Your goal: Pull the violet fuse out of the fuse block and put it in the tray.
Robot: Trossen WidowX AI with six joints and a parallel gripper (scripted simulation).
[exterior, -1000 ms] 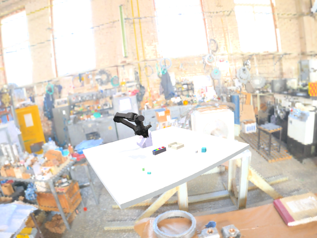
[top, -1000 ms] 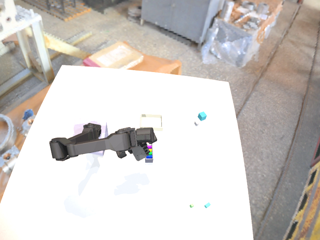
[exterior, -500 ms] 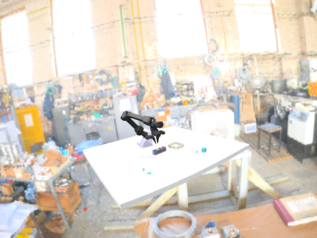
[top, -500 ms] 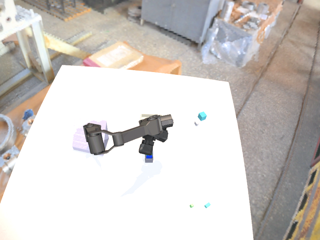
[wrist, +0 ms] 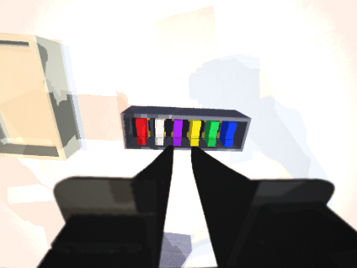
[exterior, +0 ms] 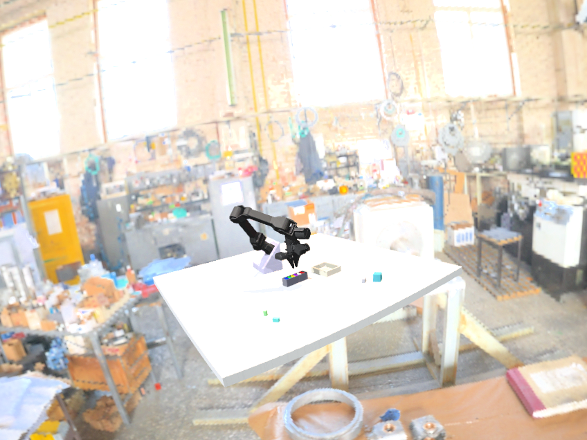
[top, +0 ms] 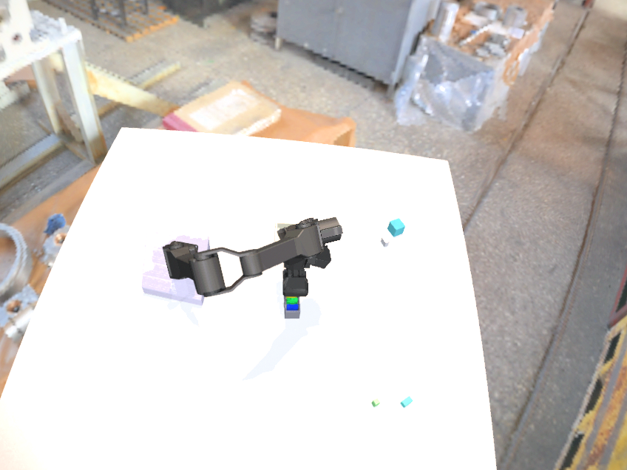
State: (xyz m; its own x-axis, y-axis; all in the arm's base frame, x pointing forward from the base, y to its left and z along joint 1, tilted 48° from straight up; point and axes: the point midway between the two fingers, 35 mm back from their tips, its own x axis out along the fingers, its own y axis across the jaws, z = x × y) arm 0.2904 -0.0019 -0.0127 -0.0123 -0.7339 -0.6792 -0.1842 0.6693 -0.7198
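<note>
The violet fuse is 5 cm below my gripper tip. Round my gripper tip: small cyan cube 34 cm ahead, 27 cm to the right, 7 cm below; small green cube 28 cm to the right, 26 cm ahead, 6 cm below; cream tray 19 cm to the left, 7 cm below, 1 cm behind.
</note>
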